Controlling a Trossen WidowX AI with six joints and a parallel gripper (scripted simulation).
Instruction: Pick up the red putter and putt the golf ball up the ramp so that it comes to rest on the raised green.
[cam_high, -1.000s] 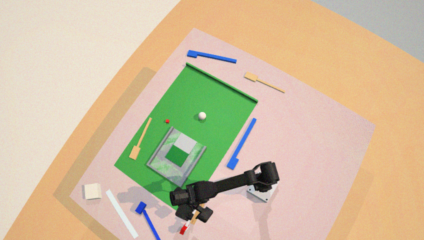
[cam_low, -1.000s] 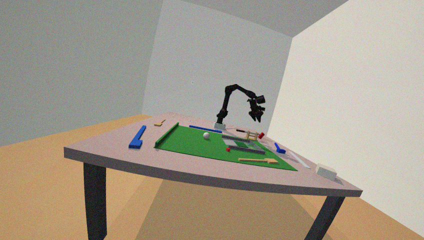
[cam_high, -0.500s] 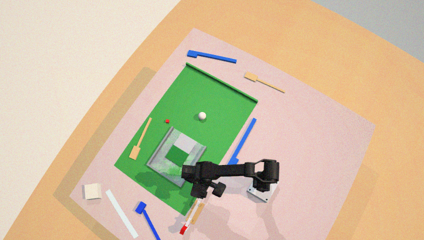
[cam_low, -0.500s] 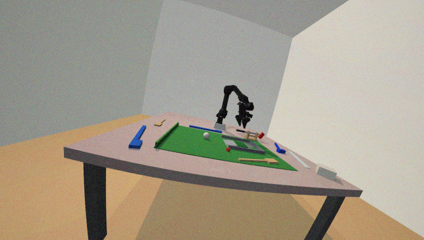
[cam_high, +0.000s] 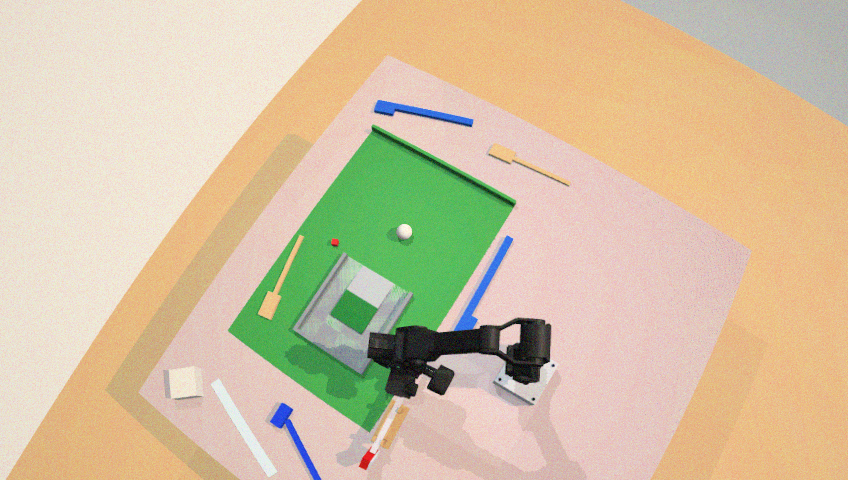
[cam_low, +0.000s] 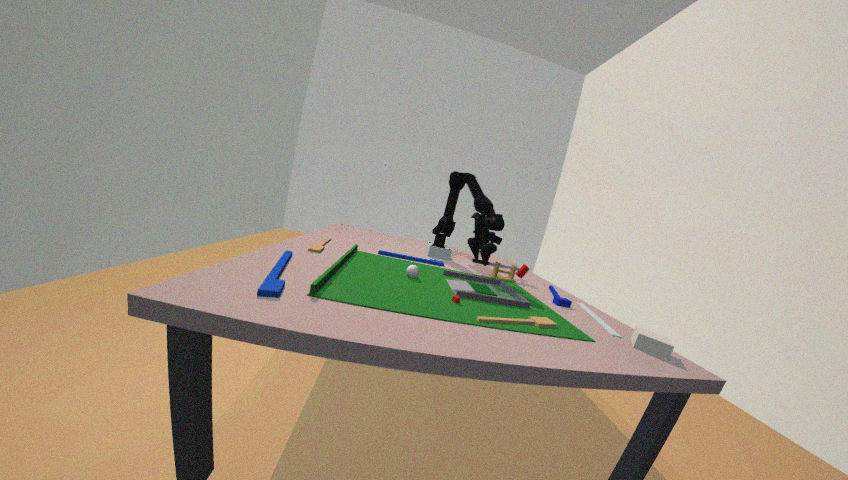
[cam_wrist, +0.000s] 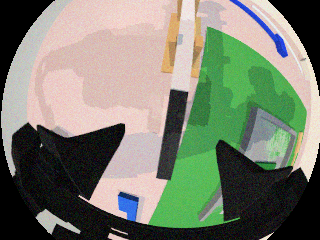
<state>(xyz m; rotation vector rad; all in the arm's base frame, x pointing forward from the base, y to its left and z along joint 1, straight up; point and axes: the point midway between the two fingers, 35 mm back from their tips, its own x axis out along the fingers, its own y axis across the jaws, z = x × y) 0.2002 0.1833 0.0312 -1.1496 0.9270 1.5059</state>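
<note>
Right now the red putter is 110 mm to the left of my gripper tip and 30 mm behind it. Round my gripper tip: wooden rack: 130 mm to the left, 30 mm behind, 20 mm below; green mat: 280 mm ahead, 160 mm to the right, 50 mm below; white golf ball: 290 mm to the right, 270 mm ahead, 30 mm below.
</note>
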